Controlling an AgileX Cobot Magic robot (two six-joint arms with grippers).
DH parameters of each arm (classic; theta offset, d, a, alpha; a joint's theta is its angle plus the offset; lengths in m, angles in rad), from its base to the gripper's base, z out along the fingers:
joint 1: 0 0.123 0 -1.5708
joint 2: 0.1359 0 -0.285 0
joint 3: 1.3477 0 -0.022 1.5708
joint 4: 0 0.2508 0 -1.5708
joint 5: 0 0 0.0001 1.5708
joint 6: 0 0.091 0 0
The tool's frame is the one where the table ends.
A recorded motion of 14 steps. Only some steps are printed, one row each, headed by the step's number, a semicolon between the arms.
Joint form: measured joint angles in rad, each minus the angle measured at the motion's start. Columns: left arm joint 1, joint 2, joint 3, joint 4, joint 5, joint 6; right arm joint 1, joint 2, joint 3, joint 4, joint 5, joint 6.
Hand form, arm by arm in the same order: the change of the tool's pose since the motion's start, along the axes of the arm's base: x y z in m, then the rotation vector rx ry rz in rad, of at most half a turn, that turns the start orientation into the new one. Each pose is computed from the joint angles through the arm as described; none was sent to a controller.
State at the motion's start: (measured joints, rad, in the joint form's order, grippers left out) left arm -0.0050 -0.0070 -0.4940 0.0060 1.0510 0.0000; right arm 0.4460 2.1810 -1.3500 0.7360 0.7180 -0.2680
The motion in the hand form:
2: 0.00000 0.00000 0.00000 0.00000 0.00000 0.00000; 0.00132 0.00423 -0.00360 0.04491 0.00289 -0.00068
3: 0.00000 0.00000 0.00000 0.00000 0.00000 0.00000; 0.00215 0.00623 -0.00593 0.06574 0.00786 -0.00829
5: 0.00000 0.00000 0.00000 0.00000 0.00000 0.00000; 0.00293 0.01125 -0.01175 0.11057 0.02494 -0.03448
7: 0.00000 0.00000 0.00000 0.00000 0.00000 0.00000; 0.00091 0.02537 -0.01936 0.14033 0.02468 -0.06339
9: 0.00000 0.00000 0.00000 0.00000 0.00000 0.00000; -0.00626 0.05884 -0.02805 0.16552 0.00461 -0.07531
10: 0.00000 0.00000 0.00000 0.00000 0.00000 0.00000; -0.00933 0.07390 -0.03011 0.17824 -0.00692 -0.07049
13: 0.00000 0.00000 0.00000 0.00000 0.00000 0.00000; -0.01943 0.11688 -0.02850 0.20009 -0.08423 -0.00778
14: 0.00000 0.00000 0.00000 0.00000 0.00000 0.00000; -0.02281 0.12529 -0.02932 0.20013 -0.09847 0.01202
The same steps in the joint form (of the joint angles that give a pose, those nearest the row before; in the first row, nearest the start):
2: 0.0000 0.0000 0.0000 0.0000 0.0000 0.0000; 0.0000 0.0170 -0.0050 0.0770 -0.0010 -0.0610
3: 0.0000 0.0000 0.0000 0.0000 0.0000 0.0000; 0.0000 0.0270 -0.0080 0.1140 -0.0020 -0.0830
5: 0.0000 0.0000 0.0000 0.0000 0.0000 0.0000; 0.0030 0.0490 -0.0110 0.1980 -0.0060 -0.1220
7: 0.0000 0.0000 0.0000 0.0000 0.0000 0.0000; 0.0340 0.0760 -0.0190 0.2750 -0.0430 -0.1420
9: 0.0000 0.0000 0.0000 0.0000 0.0000 0.0000; 0.1140 0.1200 -0.0590 0.3510 -0.1090 -0.1430
10: 0.0000 0.0000 0.0000 0.0000 0.0000 0.0000; 0.1480 0.1390 -0.0850 0.3760 -0.1300 -0.1440
13: 0.0000 0.0000 0.0000 0.0000 0.0000 0.0000; 0.2450 0.1800 -0.1730 0.3870 -0.1920 -0.1520
14: 0.0000 0.0000 0.0000 0.0000 0.0000 0.0000; 0.2650 0.1900 -0.1900 0.3810 -0.2020 -0.1530

